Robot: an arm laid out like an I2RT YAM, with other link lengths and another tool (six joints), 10 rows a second.
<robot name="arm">
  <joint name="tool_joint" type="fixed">
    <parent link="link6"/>
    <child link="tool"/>
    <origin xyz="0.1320 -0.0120 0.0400" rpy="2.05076 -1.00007 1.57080"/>
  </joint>
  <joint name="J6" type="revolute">
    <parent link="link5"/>
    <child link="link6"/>
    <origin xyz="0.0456 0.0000 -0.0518"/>
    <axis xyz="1 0 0"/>
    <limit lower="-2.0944" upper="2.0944"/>
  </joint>
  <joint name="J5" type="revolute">
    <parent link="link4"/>
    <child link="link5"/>
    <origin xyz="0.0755 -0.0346 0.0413"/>
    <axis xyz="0 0 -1"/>
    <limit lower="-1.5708" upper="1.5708"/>
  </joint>
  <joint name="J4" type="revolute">
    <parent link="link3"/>
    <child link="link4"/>
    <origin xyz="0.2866 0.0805 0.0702"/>
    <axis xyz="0 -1 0"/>
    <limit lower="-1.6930" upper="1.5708"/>
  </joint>
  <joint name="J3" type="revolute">
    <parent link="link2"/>
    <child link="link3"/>
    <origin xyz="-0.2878 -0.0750 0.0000"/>
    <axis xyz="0 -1 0"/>
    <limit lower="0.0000" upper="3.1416"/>
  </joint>
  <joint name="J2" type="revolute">
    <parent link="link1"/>
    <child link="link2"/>
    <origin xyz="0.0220 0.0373 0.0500"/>
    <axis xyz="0 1 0"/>
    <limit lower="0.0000" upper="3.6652"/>
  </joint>
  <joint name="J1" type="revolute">
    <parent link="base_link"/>
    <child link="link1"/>
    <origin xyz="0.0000 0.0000 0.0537"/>
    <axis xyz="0 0 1"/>
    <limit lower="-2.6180" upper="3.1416"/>
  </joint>
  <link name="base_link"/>
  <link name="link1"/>
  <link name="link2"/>
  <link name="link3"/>
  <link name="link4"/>
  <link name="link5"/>
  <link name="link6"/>
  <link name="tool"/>
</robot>
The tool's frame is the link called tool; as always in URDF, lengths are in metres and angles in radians.
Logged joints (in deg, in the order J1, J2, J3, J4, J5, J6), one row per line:
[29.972 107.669 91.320 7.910 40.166 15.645]
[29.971 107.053 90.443 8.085 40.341 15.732]
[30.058 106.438 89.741 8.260 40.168 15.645]
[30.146 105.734 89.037 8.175 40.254 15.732]
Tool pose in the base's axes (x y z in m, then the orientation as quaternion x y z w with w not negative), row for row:
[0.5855 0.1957 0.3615 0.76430 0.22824 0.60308 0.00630]
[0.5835 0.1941 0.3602 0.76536 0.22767 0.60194 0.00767]
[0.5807 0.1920 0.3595 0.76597 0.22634 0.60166 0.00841]
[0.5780 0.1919 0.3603 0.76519 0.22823 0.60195 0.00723]
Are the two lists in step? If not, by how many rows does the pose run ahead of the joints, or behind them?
The pose runs 1 row behind the joints: the pose in row i belongs to the joints in row i - 1.
